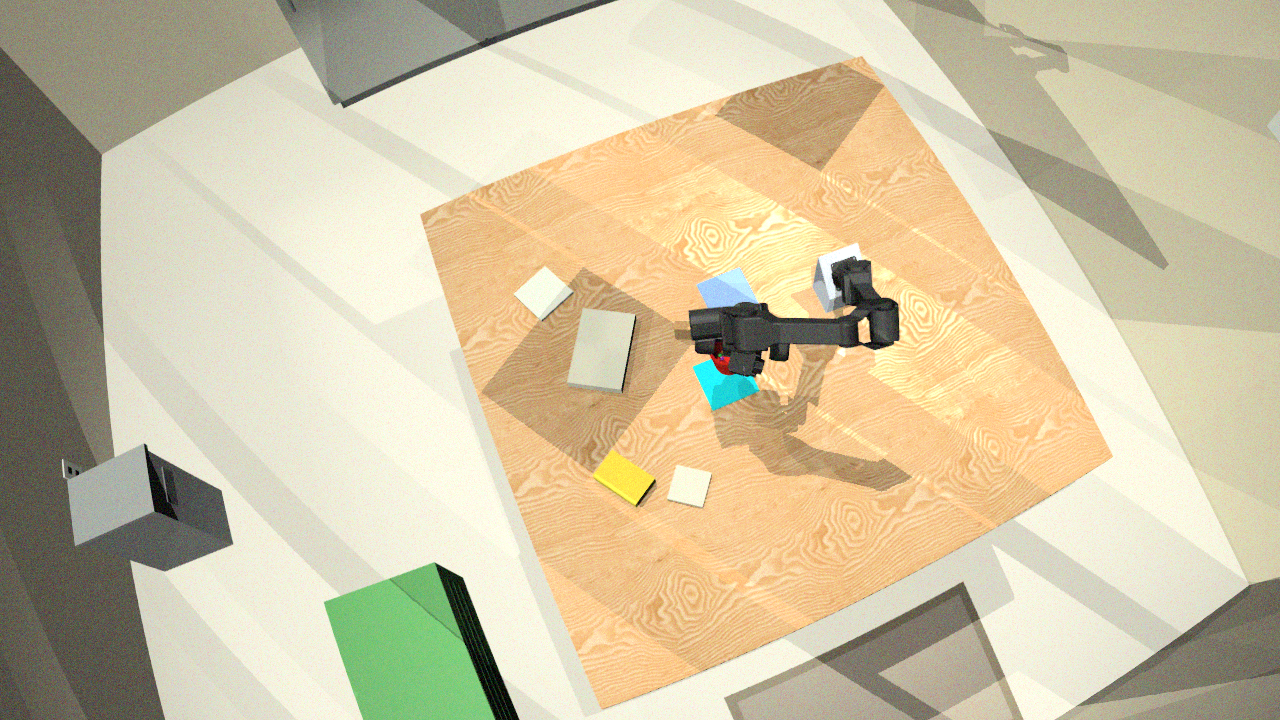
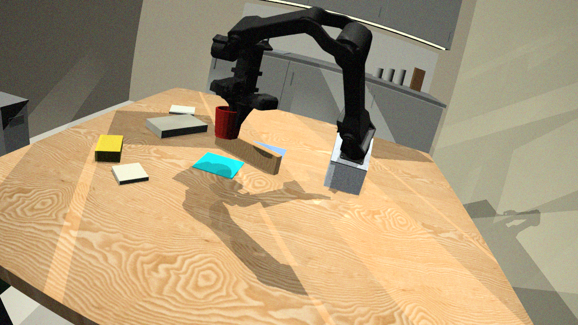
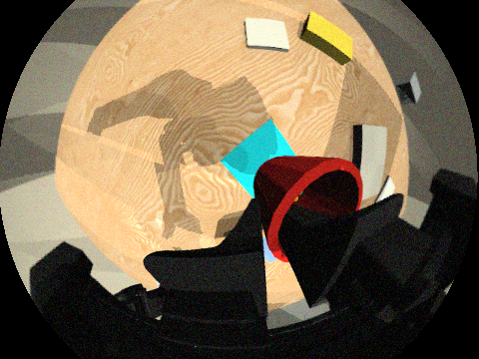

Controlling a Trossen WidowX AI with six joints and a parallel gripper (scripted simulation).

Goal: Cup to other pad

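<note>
Now: the cyan pad 12 cm below my gripper tip, 3 cm ahead of it and 1 cm to the right of it. Round my gripper tip: red cup: 3 cm ahead, 2 cm to the right; low wooden wall: 10 cm to the right, 10 cm below, 1 cm behind; pale blue pad: 20 cm to the right, 12 cm below, 5 cm behind.
</note>
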